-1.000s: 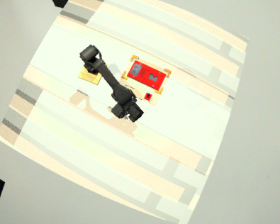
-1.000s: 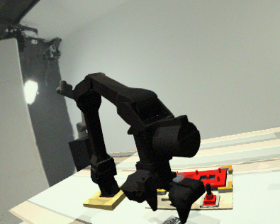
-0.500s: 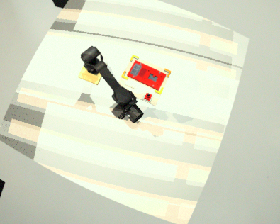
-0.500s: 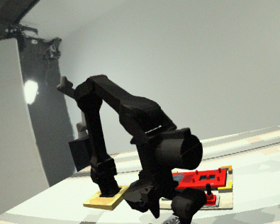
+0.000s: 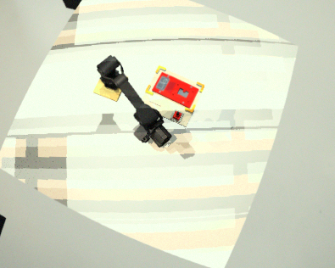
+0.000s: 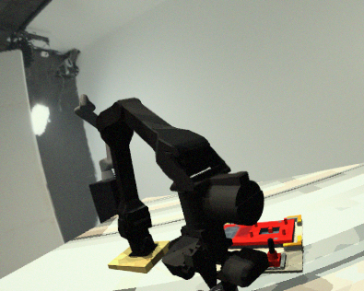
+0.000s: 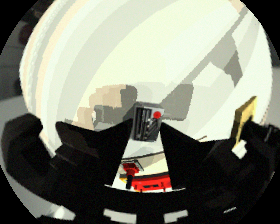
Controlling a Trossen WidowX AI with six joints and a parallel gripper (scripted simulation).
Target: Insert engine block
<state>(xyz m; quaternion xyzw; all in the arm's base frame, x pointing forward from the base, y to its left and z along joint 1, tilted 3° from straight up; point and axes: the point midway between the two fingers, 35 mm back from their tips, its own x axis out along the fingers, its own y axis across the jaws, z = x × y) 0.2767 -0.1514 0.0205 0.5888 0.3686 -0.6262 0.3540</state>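
The black upright post lies 110 mm to the left of my gripper tip, 80 mm ahead of it and 20 mm above it. Also, from my gripper tip: engine block 10 mm below.
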